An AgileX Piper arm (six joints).
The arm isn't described. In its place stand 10 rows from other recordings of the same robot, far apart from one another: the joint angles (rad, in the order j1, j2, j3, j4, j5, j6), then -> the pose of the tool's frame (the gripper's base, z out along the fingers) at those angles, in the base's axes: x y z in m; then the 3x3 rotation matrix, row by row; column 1 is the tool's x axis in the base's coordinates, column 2 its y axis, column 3 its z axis.
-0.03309 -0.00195 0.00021 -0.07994 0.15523 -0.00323 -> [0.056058, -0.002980, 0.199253], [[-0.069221, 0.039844, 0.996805], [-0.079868, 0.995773, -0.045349], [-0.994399, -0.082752, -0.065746]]
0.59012 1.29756 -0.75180 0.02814 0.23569 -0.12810 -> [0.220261, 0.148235, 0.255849], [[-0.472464, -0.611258, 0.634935], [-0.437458, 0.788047, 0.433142], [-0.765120, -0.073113, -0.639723]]
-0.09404 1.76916 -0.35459 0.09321 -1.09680 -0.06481 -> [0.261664, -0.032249, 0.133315], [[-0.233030, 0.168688, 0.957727], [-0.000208, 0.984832, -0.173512], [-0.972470, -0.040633, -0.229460]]
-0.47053 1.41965 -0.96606 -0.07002 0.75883 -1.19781 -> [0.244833, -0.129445, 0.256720], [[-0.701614, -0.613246, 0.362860], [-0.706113, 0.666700, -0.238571], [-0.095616, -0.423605, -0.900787]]
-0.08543 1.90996 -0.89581 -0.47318 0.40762 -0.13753 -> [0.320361, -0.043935, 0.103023], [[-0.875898, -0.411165, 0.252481], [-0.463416, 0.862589, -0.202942], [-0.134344, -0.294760, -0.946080]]
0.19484 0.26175 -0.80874 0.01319 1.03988 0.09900 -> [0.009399, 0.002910, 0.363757], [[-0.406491, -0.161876, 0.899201], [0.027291, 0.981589, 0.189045], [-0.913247, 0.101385, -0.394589]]
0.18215 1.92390 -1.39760 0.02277 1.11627 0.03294 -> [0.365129, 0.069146, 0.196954], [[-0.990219, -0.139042, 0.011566], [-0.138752, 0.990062, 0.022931], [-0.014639, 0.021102, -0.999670]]
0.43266 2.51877 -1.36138 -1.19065 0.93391 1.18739 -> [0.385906, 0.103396, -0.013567], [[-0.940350, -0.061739, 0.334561], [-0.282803, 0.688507, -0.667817], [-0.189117, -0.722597, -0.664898]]
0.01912 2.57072 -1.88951 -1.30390 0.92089 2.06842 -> [0.514771, -0.060053, 0.074331], [[-0.126562, 0.908371, 0.398552], [0.508042, 0.404445, -0.760472], [-0.851983, 0.106235, -0.512678]]
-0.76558 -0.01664 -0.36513 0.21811 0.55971 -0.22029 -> [0.022273, -0.006906, 0.282630], [[-0.078565, 0.603441, 0.793528], [0.027798, 0.797004, -0.603333], [-0.996521, -0.025343, -0.079391]]
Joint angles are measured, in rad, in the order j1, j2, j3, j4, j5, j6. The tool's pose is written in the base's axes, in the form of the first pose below.
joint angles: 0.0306 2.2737 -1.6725 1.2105 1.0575 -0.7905
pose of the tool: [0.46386, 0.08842, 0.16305], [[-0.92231, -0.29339, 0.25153], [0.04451, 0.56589, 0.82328], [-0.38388, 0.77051, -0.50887]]
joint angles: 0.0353 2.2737 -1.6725 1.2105 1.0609 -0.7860
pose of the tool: [0.46317, 0.09073, 0.16314], [[-0.92442, -0.29249, 0.24474], [0.04073, 0.56233, 0.82591], [-0.37919, 0.77346, -0.50792]]
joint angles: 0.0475 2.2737 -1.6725 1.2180 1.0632 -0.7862
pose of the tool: [0.46211, 0.09668, 0.16368], [[-0.92517, -0.29760, 0.23556], [0.03387, 0.55342, 0.83221], [-0.37803, 0.77792, -0.50193]]
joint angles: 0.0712 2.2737 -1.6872 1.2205 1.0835 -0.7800
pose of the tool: [0.46032, 0.10855, 0.16811], [[-0.92520, -0.31860, 0.20617], [0.00551, 0.53196, 0.84675], [-0.37945, 0.78455, -0.49041]]
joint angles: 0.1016 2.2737 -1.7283 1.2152 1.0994 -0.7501
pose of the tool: [0.46107, 0.12340, 0.17871], [[-0.92122, -0.34279, 0.18398], [-0.01941, 0.51281, 0.85828], [-0.38856, 0.78710, -0.47906]]
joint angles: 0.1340 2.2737 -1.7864 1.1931 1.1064 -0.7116
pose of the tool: [0.46300, 0.13873, 0.19257], [[-0.91060, -0.37649, 0.17050], [-0.04763, 0.50539, 0.86158], [-0.41055, 0.77643, -0.47814]]
